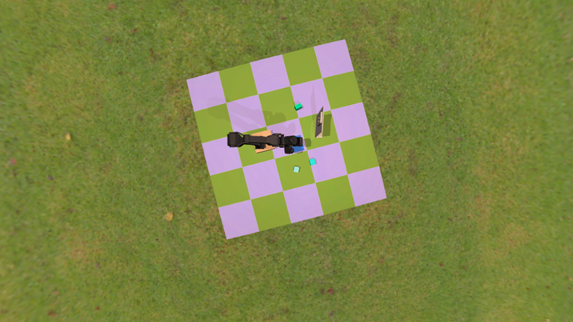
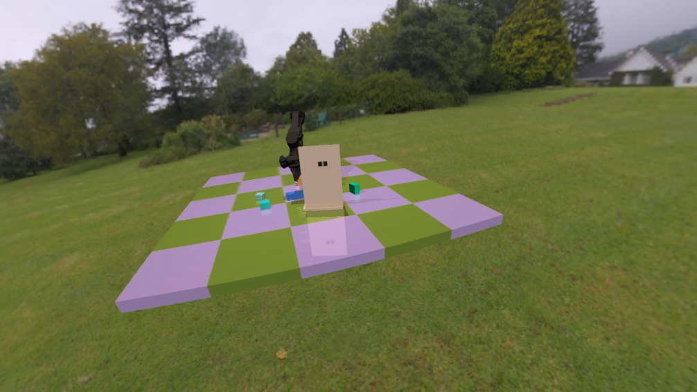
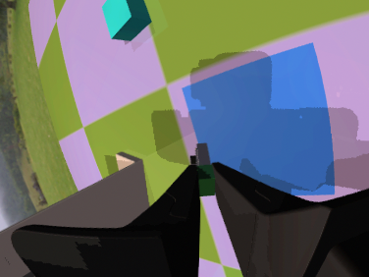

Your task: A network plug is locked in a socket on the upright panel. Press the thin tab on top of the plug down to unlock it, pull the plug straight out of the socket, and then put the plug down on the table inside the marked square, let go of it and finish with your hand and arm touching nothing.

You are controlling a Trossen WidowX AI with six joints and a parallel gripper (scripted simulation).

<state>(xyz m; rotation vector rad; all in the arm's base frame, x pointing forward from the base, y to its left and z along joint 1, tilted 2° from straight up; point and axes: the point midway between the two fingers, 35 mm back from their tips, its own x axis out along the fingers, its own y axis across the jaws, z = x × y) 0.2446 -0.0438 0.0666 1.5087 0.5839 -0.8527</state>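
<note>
The blue marked square is 70 mm below my gripper tip and 10 mm behind it. From my gripper tip the other things lie so: network plug (right at my gripper tip); then tan upright panel (180 mm ahead, 110 mm to the left, 50 mm above).
</note>
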